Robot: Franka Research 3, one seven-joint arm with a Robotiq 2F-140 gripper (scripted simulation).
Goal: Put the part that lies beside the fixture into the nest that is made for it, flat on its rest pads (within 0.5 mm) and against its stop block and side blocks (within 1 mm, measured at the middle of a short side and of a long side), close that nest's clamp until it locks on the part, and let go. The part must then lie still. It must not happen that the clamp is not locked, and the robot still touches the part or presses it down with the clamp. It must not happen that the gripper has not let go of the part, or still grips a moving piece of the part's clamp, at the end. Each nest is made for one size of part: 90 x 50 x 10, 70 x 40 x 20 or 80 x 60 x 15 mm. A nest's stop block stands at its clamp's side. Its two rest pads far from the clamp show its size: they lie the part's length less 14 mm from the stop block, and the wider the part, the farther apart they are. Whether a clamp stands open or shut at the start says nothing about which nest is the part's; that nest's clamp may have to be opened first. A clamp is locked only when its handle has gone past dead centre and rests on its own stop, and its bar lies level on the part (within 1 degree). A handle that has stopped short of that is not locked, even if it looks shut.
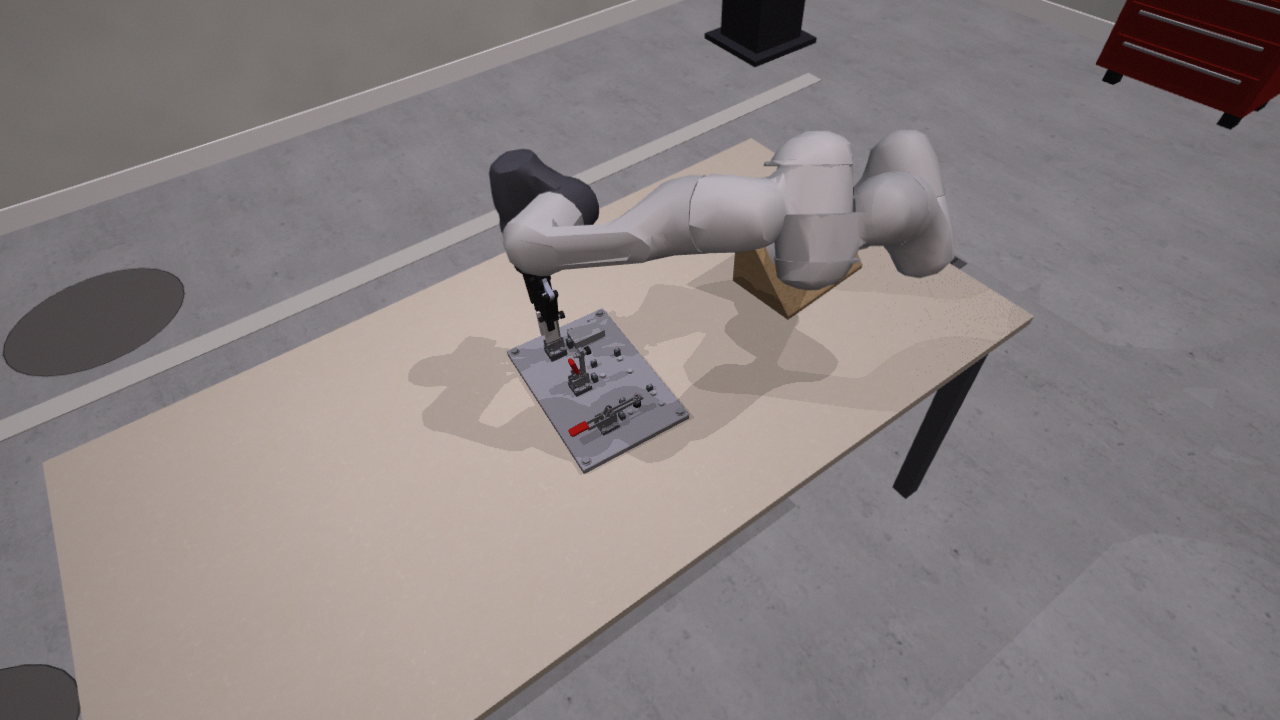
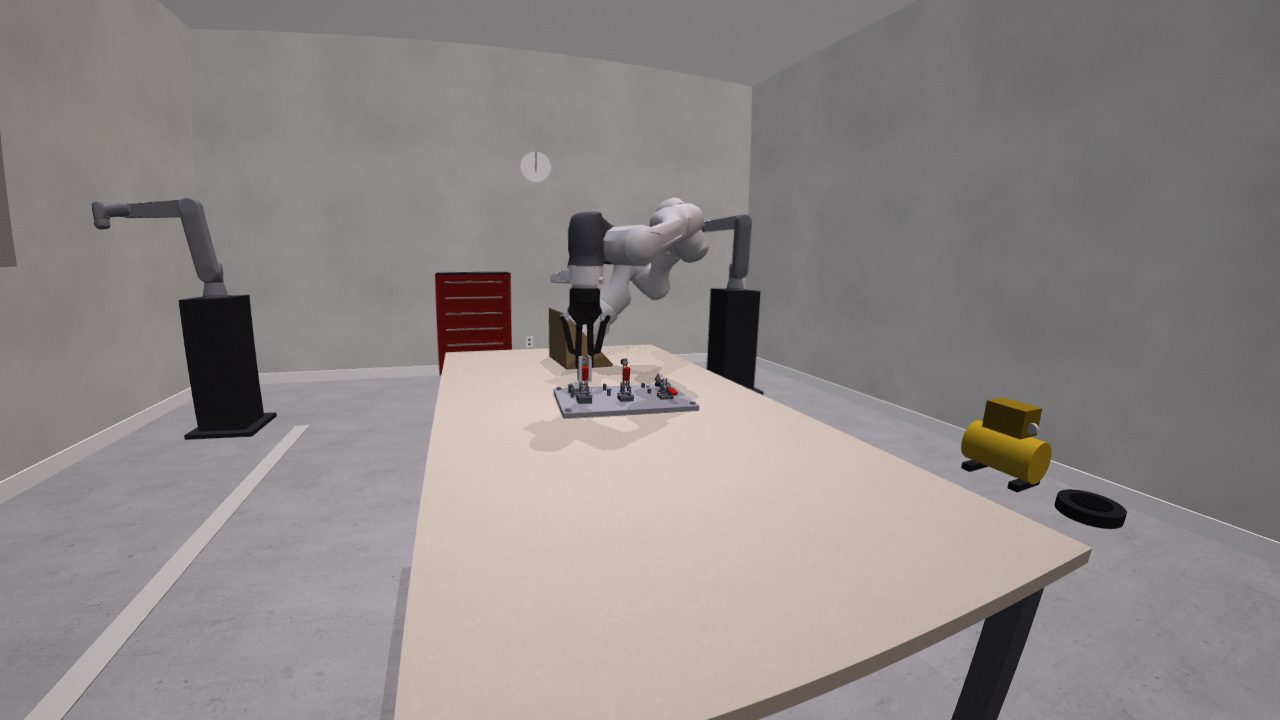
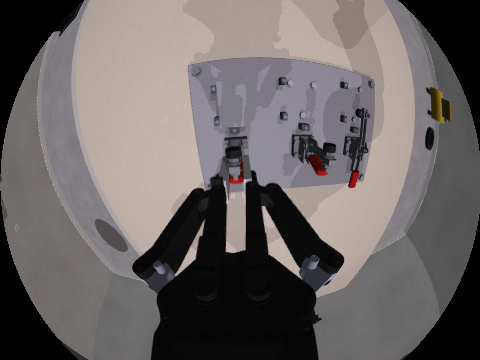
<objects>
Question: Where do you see a grey fixture plate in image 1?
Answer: At 548, 381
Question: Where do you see a grey fixture plate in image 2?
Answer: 602, 405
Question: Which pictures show my gripper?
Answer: Image 1, image 2 and image 3: all of them.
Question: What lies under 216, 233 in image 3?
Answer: My gripper.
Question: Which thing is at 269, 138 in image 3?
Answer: A grey fixture plate.
</objects>
